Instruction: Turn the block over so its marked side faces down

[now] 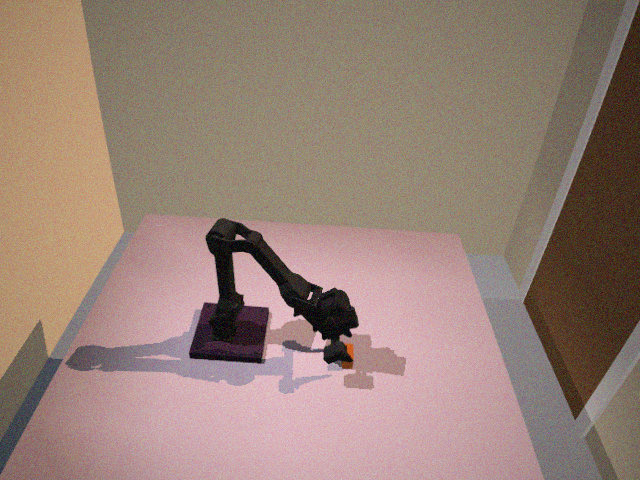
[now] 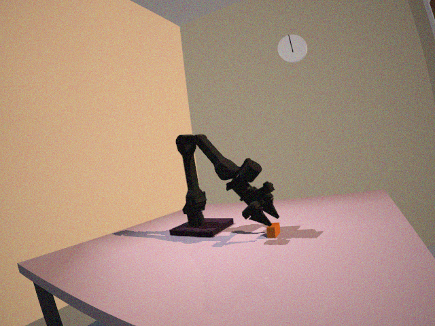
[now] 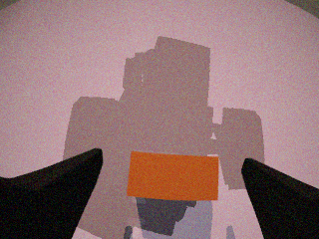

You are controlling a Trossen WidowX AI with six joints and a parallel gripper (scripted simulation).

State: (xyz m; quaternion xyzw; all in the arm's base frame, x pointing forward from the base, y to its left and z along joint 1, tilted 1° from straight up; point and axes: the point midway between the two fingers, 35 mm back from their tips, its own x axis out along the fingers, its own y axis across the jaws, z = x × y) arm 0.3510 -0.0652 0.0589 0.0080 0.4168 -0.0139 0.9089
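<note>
The block lies 20 mm behind my gripper tip and 30 mm below it.
</note>
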